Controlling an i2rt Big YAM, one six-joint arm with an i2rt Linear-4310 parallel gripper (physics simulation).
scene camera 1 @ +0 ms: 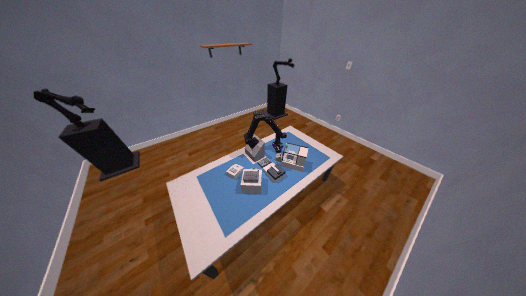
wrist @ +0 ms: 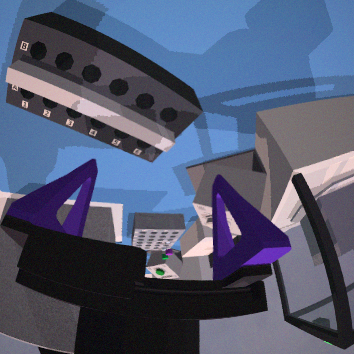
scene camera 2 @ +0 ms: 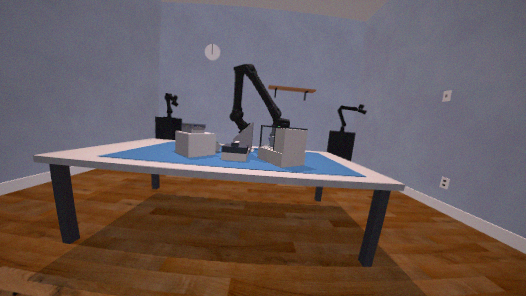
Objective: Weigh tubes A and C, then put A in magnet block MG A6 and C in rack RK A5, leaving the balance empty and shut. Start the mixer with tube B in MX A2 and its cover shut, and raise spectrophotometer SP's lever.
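Frame: origin at the arm's base, x up, y ahead, z left, level; millimetres.
Seen in the pictures: gripper, fingertip midpoint: (scene camera 1: pixel 277 149) (wrist: pixel 155 171); arm's base at its link origin: (scene camera 1: pixel 253 143) (wrist: pixel 44 306) (scene camera 2: pixel 245 128).
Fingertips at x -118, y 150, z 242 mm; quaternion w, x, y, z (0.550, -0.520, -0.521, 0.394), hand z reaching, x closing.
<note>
Offsets run from my fingertips to a thing's top centre. Level surfaces: height alone.
My gripper (scene camera 1: pixel 277 148) (wrist: pixel 155 171) is open and empty, its purple fingers wide apart. In the wrist view the dark magnet block @[dx -5, dy -50, dz +44 mm] (wrist: pixel 145 80), with rows A and B and columns 1 to 6, lies beyond the fingertips at upper left; no tube shows in its visible holes. The balance @[dx +170, dy +205, dz +19 mm] (scene camera 1: pixel 302 160) (scene camera 2: pixel 292 147) (wrist: pixel 300 135) stands beside the gripper, its dark-framed glass at the right of the wrist view. A grey rack @[dx -22, dy +54, dz -233 mm] (wrist: pixel 159 232) with rows of holes shows between the fingers. Small purple @[dx +2, dy +83, dz -240 mm] (wrist: pixel 169 251) and green @[dx +2, dy +85, dz -278 mm] (wrist: pixel 165 256) parts show below it. Tube letters cannot be read.
A small grey box (wrist: pixel 227 185) stands between the magnet block and the balance. A white box with a grey top @[dx +138, dy +196, dz -471 mm] (scene camera 1: pixel 251 187) (scene camera 2: pixel 195 144), a low dark-topped device @[dx +49, dy +231, dz -232 mm] (scene camera 1: pixel 275 172) (scene camera 2: pixel 235 152) and a small white device @[dx +17, dy -11, dz -564 mm] (scene camera 1: pixel 234 171) stand on the blue mat @[dx -52 mm] (scene camera 1: pixel 225 220).
</note>
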